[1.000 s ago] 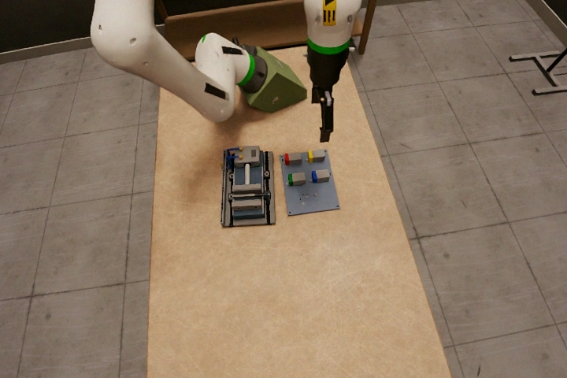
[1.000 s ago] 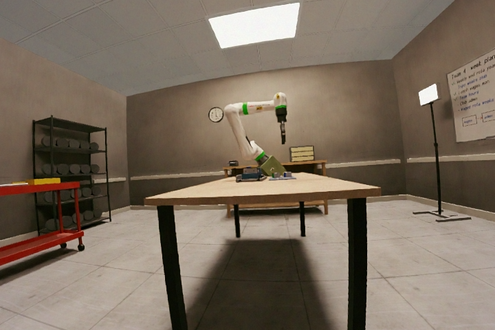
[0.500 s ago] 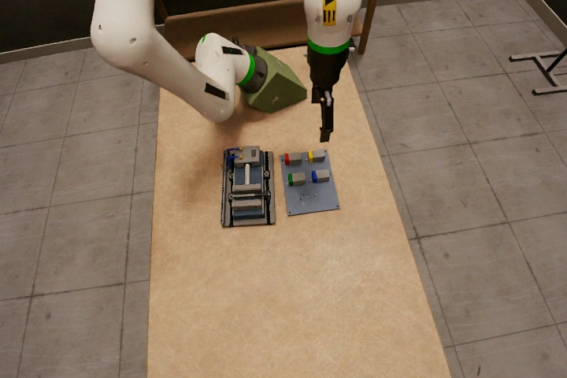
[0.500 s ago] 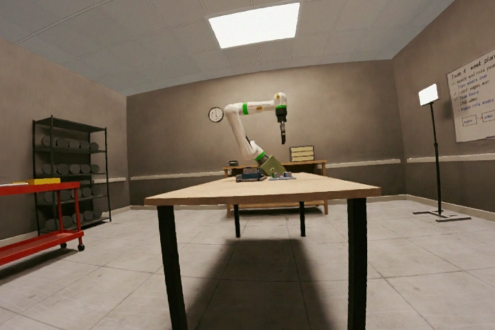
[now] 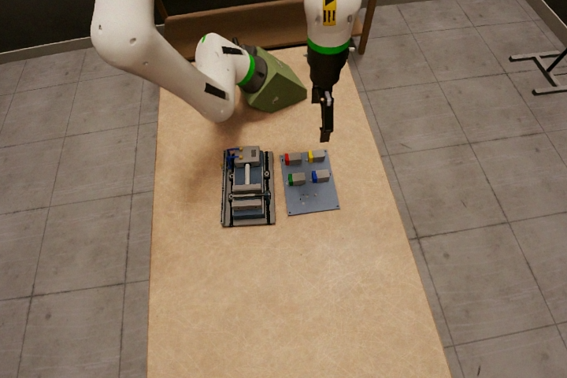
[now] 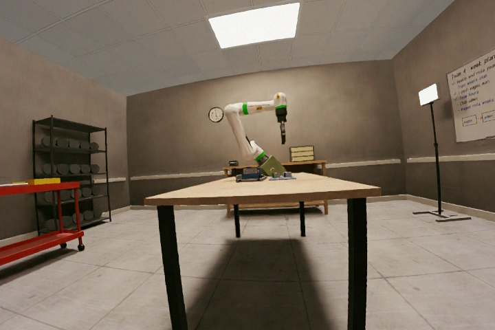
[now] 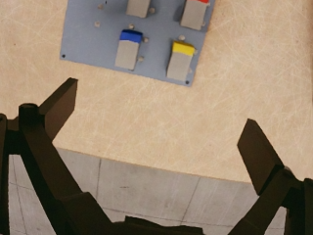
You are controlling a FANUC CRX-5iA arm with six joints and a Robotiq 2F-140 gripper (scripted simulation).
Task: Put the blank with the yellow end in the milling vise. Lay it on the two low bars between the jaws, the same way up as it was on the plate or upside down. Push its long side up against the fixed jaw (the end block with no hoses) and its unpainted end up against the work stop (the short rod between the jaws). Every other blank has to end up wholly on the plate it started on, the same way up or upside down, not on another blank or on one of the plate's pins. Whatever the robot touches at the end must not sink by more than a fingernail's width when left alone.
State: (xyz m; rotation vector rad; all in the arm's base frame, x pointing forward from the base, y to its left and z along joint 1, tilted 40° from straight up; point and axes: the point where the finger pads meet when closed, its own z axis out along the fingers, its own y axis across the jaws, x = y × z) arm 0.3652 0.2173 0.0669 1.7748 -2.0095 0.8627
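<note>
Now: hand 60 mm short of the blue-ended blank and 260 mm above it. The rest, counted from my hand: green-ended blank 40 mm ahead, 90 mm to the right, 260 mm below; blue-grey plate 50 mm ahead, 50 mm to the right, 290 mm below; red-ended blank 50 mm behind, 70 mm to the right, 260 mm below.
</note>
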